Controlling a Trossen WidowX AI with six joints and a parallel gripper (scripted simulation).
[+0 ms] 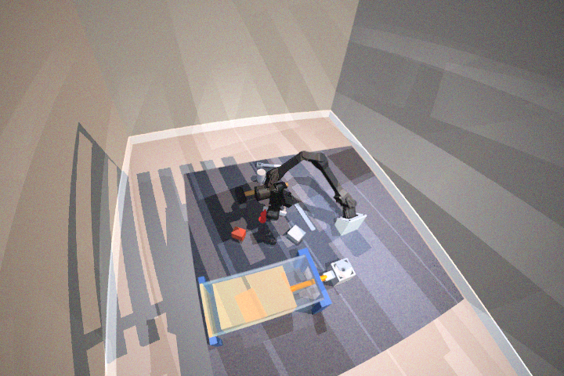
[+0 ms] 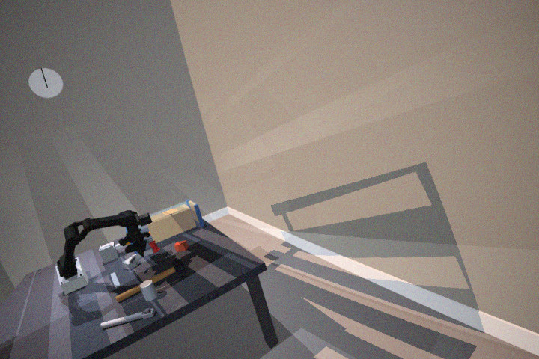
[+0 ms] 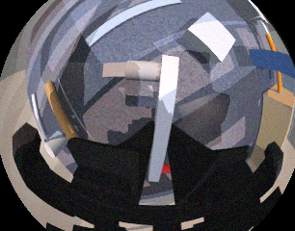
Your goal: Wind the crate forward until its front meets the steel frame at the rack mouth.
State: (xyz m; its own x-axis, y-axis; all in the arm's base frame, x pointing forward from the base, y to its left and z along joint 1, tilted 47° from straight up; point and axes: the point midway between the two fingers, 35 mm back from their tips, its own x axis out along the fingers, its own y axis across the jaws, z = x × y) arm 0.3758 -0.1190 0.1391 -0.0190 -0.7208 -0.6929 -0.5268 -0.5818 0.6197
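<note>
My gripper tip is now 6 cm short of the red knob, 2 cm below it and 1 cm to the right of it. The rest, counted from my gripper tip: flat bar: 18 cm behind, 7 cm below, 4 cm to the left; then winch handle: 1 cm ahead, 1 cm above; then grey block: 14 cm to the left, 8 cm behind, 6 cm below.
</note>
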